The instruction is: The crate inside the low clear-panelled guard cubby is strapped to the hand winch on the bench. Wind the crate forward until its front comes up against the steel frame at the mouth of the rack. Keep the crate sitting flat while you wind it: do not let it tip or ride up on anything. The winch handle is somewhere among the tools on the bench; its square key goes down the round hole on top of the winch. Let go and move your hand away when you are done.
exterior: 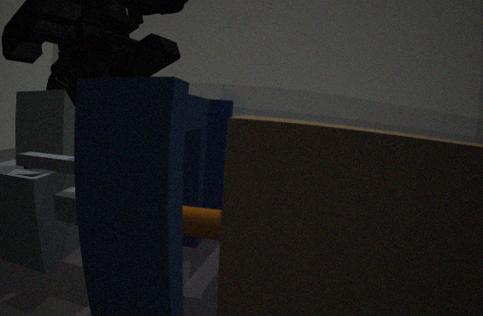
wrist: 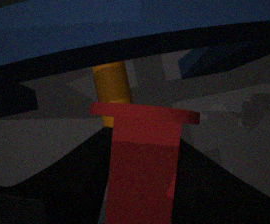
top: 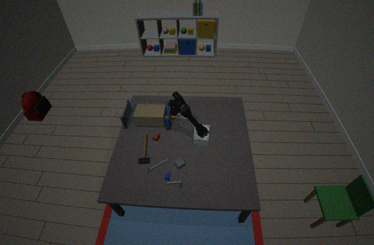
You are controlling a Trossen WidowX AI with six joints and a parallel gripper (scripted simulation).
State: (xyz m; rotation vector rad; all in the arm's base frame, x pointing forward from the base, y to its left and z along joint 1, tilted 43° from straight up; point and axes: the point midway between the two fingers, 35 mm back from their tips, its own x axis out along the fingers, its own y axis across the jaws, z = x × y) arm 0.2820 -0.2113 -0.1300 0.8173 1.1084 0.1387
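Right now my gripper tip is 50 mm past the grey winch handle and 30 mm above it. Round my gripper tip: red knob: 10 mm behind; grey winch: 130 mm behind, 100 mm below, 10 mm to the right; blue steel frame: 50 mm ahead, 20 mm below.
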